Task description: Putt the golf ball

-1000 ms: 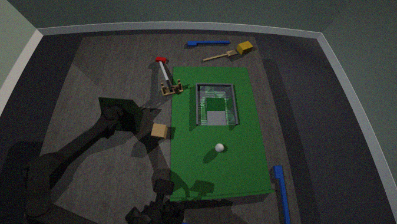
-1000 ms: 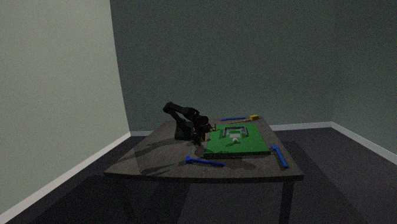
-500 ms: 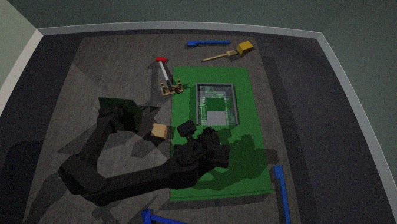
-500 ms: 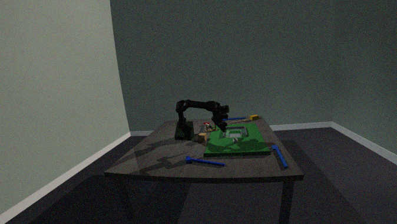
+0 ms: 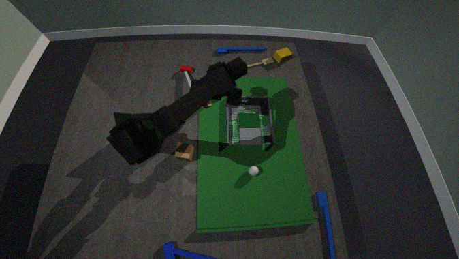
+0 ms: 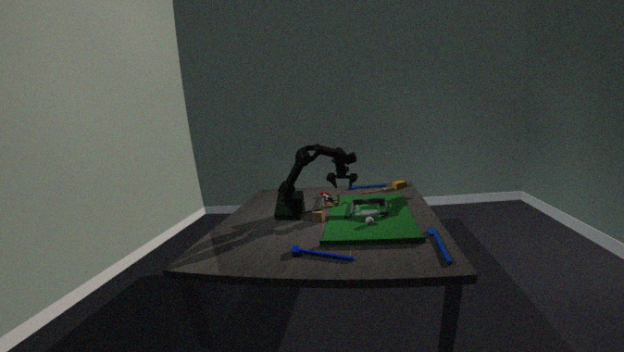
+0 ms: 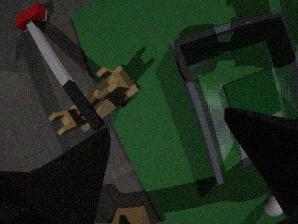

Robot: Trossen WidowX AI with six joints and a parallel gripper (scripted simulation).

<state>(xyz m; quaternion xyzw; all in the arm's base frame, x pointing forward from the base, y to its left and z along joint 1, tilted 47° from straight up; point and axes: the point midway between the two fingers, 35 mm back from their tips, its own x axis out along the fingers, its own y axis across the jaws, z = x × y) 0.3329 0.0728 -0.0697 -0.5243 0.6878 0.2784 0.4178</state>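
The wooden stand is 9 cm behind my gripper tip, 5 cm to the left of it and 9 cm below it. From my gripper tip the other things lie so: green mat (15 cm ahead, 15 cm to the right, 13 cm below); wooden cube (15 cm behind, 20 cm to the right, 10 cm below); white golf ball (14 cm ahead, 29 cm to the right, 10 cm below).
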